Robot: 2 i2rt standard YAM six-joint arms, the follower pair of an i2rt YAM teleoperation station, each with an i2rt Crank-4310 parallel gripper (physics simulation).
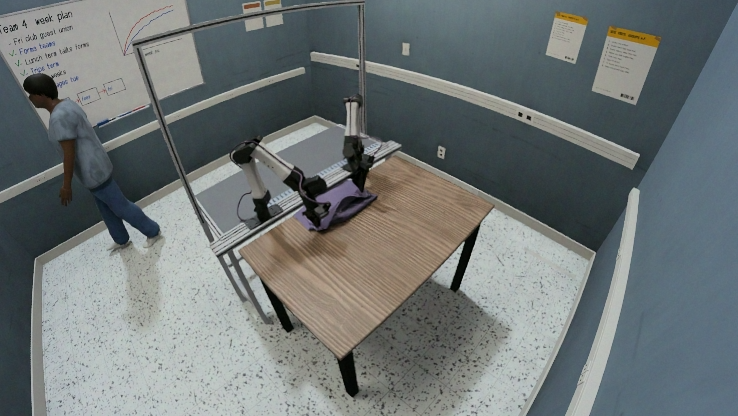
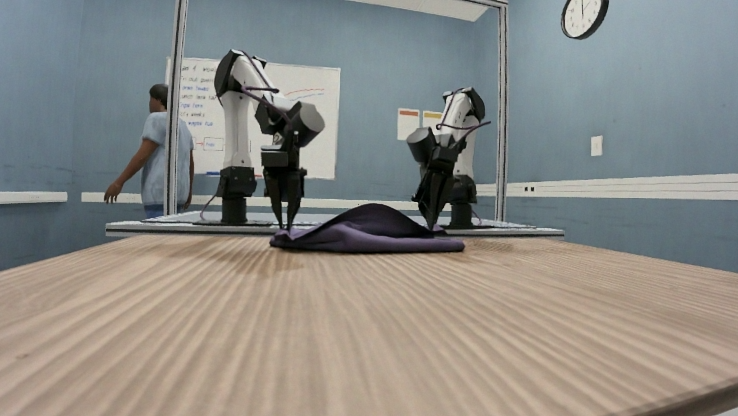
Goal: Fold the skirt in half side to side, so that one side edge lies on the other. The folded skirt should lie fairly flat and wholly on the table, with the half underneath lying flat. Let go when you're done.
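Note:
The purple skirt [image 1: 334,197] [image 2: 369,243] lies bunched near the robot-side edge of the table. Its middle is raised in an arch, with a dark fold under it, and its near edge lies along the table. My right gripper [image 1: 316,223] [image 2: 286,228] points down at the skirt's left end, its fingertips low and close together on the cloth. My left gripper [image 1: 362,189] [image 2: 432,227] points down at the skirt's right end, its fingers together at the cloth. Both look shut on the skirt, though the very tips are partly hidden by cloth. How the side edges lie on each other cannot be seen.
The wooden table [image 1: 392,248] [image 2: 361,330] stretches in front of the skirt. The metal mounting rail [image 2: 134,227] runs along its back edge, with frame posts [image 1: 170,139] [image 2: 502,118] rising beside the arms. A person [image 1: 82,139] [image 2: 155,149] stands behind the station.

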